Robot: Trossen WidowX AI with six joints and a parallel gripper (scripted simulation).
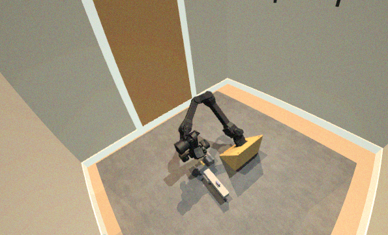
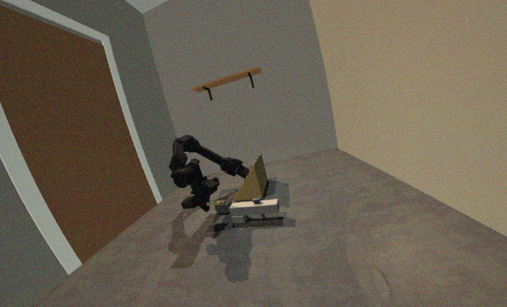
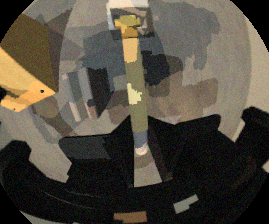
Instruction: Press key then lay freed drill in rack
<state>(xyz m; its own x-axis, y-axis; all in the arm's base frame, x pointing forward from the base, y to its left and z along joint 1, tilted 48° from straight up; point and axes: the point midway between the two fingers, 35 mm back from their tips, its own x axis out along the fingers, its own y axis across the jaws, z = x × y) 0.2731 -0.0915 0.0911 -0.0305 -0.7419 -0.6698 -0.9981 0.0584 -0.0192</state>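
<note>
The drill is 40 mm to the left of my gripper tip and 30 mm above it. Round my gripper tip: blue piece: 20 mm ahead, 230 mm to the left, 10 mm above; then fixture: 20 mm ahead, 200 mm to the left, 10 mm below.
</note>
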